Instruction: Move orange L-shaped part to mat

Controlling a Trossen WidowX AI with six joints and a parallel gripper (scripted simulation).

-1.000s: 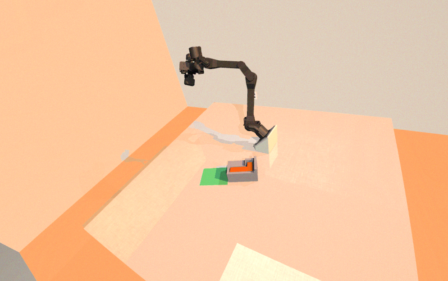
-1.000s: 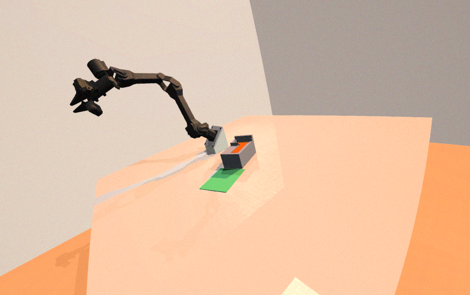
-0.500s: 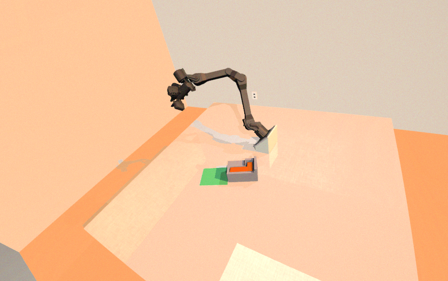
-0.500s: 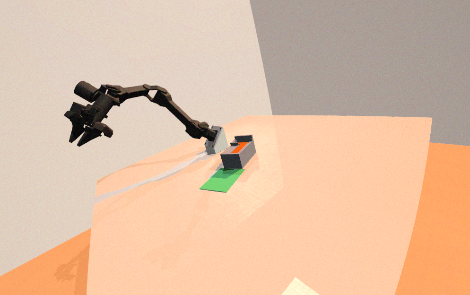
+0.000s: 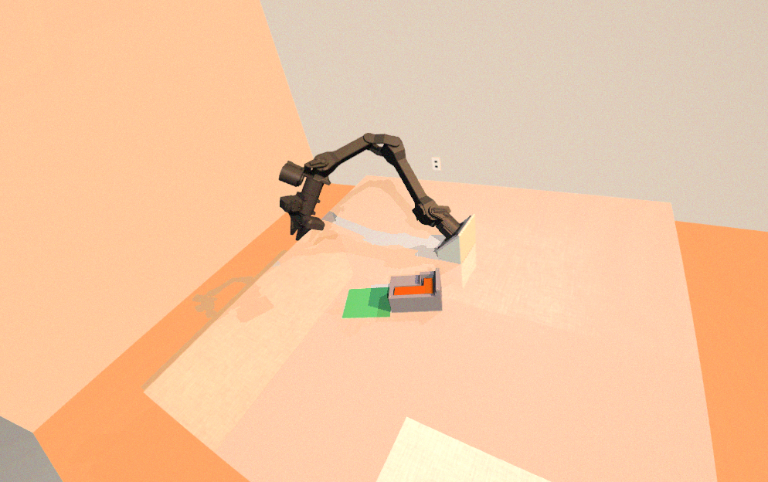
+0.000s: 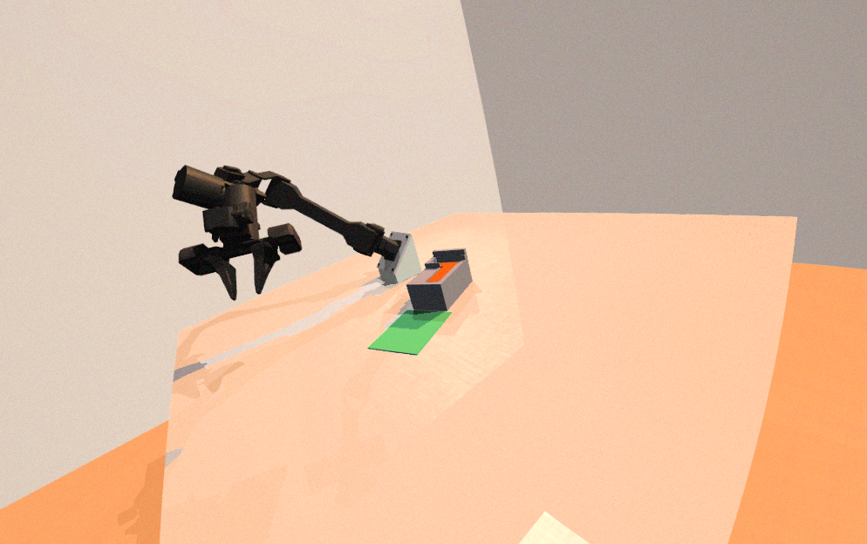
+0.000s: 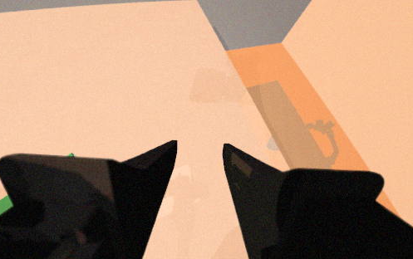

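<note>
Now: the orange L-shaped part 400 mm to the left of my gripper tip, 140 mm below it and 60 mm behind it. The rest, counted from my gripper tip: green mat (250 mm to the left, 210 mm below, 10 mm ahead).
</note>
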